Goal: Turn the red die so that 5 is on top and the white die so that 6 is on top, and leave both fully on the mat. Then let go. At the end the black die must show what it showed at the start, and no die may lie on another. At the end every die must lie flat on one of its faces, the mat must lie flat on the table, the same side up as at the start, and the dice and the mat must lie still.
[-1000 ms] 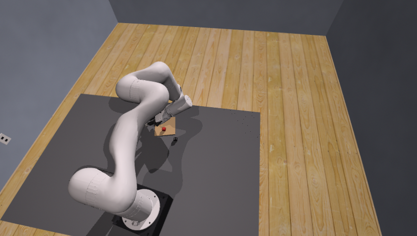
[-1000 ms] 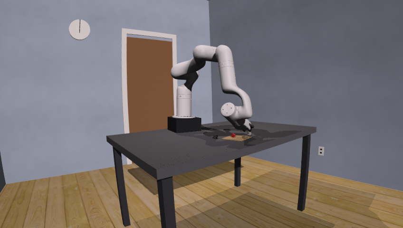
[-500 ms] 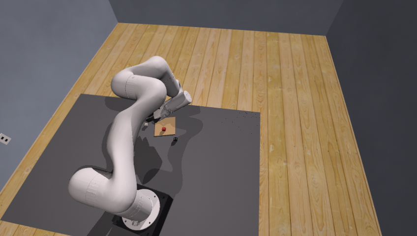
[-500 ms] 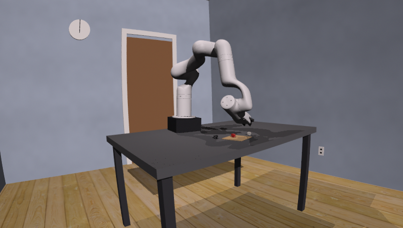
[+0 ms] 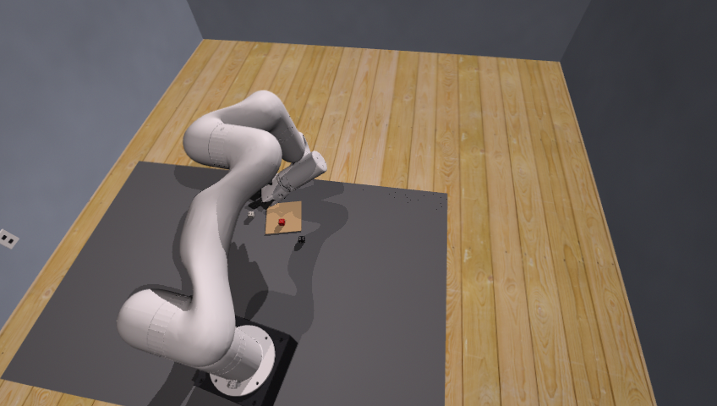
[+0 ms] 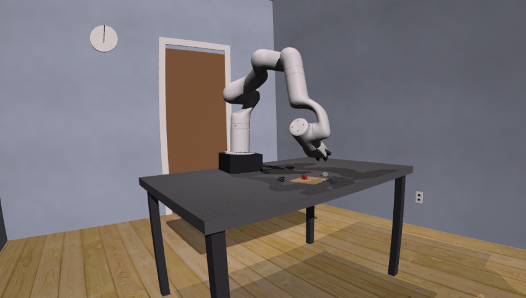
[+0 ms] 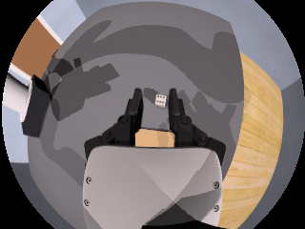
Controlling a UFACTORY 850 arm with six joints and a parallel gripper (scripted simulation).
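The white die is 40 mm to the left of my hand and 100 mm below it. From my hand the other things lie so: red die (40 mm behind, 90 mm to the right, 90 mm below); then tan mat (10 mm behind, 90 mm to the right, 100 mm below); then black die (110 mm behind, 180 mm to the right, 100 mm below).
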